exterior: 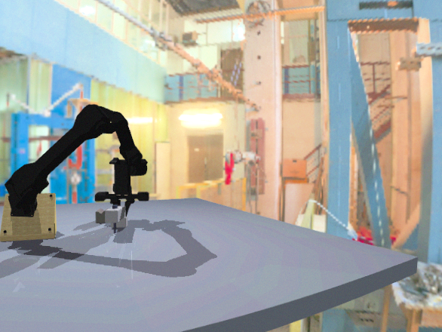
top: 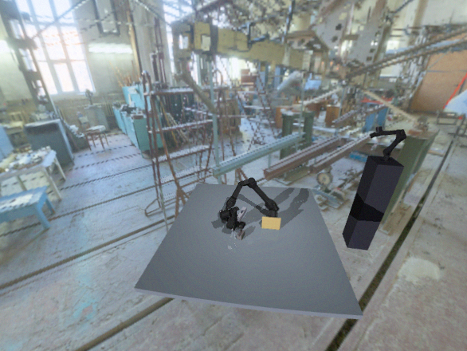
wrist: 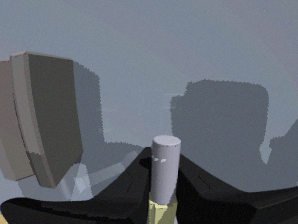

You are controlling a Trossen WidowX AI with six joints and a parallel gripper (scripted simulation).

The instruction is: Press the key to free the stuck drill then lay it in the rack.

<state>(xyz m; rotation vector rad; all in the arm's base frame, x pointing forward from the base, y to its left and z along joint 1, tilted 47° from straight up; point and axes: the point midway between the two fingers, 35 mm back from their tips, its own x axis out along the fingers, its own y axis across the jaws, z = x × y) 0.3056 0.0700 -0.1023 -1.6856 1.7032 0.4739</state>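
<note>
Right now my gripper tip is 4 cm to the left of the drill, 4 cm below it and 1 cm past it. Round my gripper tip: light grey block 13 cm to the right, 4 cm above, 3 cm behind; rack 7 cm behind, 4 cm to the left, 1 cm above.
</note>
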